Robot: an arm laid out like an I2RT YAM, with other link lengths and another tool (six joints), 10 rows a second.
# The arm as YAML. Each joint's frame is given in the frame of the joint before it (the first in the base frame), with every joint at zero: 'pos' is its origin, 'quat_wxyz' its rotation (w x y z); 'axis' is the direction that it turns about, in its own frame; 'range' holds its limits. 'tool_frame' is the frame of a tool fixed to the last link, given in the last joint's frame.
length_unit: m
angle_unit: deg
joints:
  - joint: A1
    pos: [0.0, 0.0, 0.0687]
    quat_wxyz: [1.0, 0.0, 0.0, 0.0]
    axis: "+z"
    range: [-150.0, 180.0]
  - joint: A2
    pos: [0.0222, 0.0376, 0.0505]
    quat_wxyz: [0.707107, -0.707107, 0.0, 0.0]
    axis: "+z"
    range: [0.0, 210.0]
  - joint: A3
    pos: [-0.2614, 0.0, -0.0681]
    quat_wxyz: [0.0, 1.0, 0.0, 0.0]
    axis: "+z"
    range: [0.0, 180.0]
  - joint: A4
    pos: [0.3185, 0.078, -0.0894]
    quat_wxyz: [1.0, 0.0, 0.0, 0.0]
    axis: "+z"
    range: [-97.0, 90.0]
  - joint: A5
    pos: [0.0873, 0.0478, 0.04]
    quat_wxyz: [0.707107, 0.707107, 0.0, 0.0]
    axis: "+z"
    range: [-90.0, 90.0]
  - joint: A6
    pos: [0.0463, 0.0, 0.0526]
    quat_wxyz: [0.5, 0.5, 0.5, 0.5]
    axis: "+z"
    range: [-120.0, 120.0]
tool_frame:
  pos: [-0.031, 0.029, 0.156]
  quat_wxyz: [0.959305, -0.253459, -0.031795, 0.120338]
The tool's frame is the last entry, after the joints.
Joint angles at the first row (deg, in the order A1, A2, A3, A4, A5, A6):
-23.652 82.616 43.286 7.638 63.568 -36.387
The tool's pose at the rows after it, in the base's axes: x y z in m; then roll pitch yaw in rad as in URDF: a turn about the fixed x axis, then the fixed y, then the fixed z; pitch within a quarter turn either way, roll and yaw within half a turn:
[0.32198, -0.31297, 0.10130, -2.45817, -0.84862, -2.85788]
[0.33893, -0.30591, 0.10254, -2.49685, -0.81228, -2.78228]
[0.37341, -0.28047, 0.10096, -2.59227, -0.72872, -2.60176]
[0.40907, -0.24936, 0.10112, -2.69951, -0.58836, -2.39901]
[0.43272, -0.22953, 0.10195, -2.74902, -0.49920, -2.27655]
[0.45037, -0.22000, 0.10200, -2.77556, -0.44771, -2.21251]
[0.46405, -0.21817, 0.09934, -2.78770, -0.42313, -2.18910]
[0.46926, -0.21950, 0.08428, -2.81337, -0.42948, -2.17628]
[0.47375, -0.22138, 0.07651, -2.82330, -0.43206, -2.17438]
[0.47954, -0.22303, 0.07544, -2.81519, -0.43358, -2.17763]
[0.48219, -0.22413, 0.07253, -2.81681, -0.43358, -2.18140]
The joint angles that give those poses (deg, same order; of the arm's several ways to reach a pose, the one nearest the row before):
-23.665 82.726 43.741 7.405 62.785 -36.248
-22.696 82.942 45.880 3.870 59.987 -33.770
-20.083 83.013 49.714 -3.769 53.227 -28.685
-18.710 82.787 54.258 -11.739 42.313 -23.793
-18.309 83.485 57.183 -14.717 34.726 -22.588
-18.228 85.461 60.158 -16.293 30.415 -21.970
-18.243 88.060 62.702 -16.653 28.601 -21.470
-18.241 90.881 63.555 -16.042 28.483 -21.533
-18.261 92.770 64.387 -15.565 28.559 -21.445
-18.153 93.894 65.110 -14.742 28.771 -21.534
-18.127 94.832 65.652 -14.542 28.958 -21.292

